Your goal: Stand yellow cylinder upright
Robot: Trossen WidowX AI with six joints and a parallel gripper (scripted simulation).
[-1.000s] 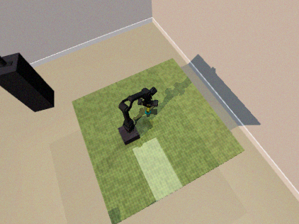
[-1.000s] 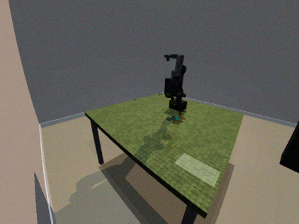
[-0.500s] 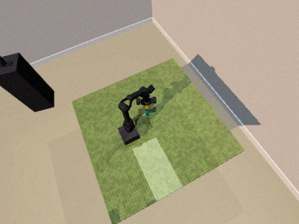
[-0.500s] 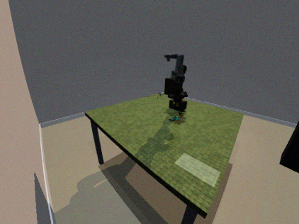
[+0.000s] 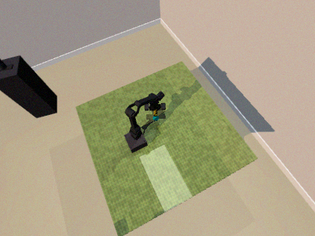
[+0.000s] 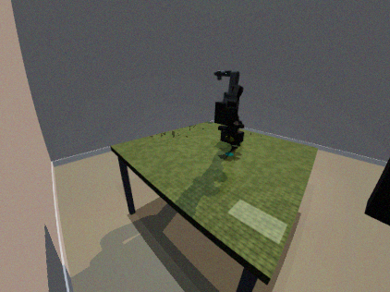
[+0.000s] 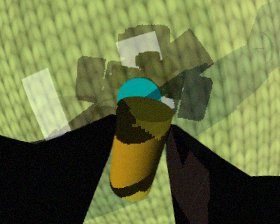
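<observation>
The cyan circle lies 13 cm below my gripper tip, 1 cm to the right of it and 1 cm behind it. Round my gripper tip: yellow tall cylinder: 2 cm to the right, 1 cm below, 1 cm behind.
</observation>
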